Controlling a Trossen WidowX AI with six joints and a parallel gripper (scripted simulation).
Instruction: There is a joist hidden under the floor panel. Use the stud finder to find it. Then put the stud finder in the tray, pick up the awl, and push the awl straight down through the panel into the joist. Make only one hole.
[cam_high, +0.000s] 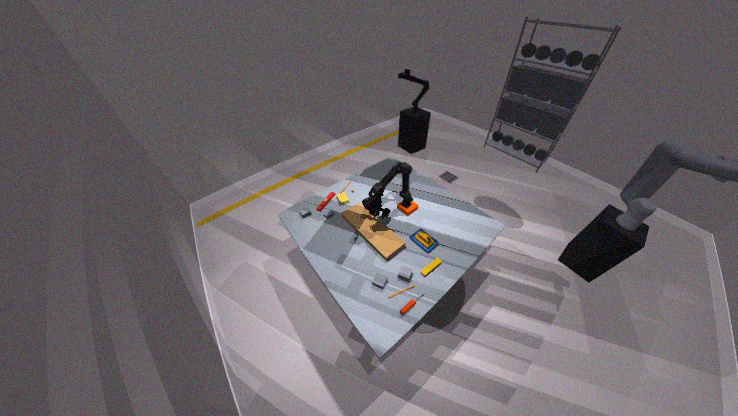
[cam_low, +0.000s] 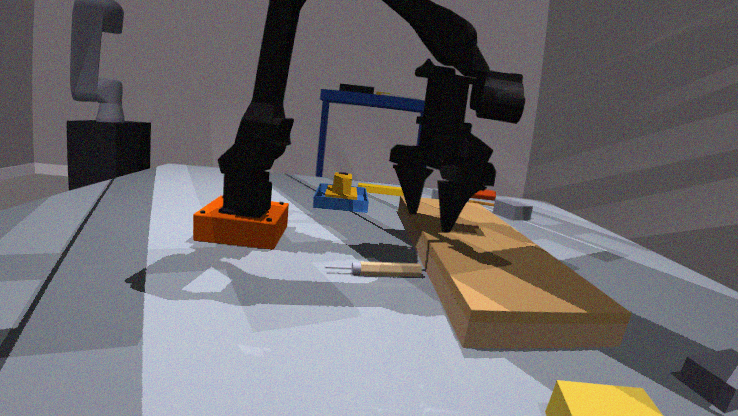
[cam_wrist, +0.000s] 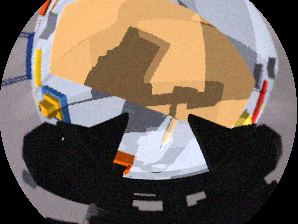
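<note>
Right now my gripper tip is 80 mm past the awl, 70 mm to the left of it and 50 mm above it. Also, from my gripper tip: blue tray (150 mm behind, 340 mm to the left, 50 mm below); yellow stud finder (160 mm behind, 360 mm to the left, 10 mm below); yellow block (90 mm ahead, 370 mm to the right, 40 mm below).
</note>
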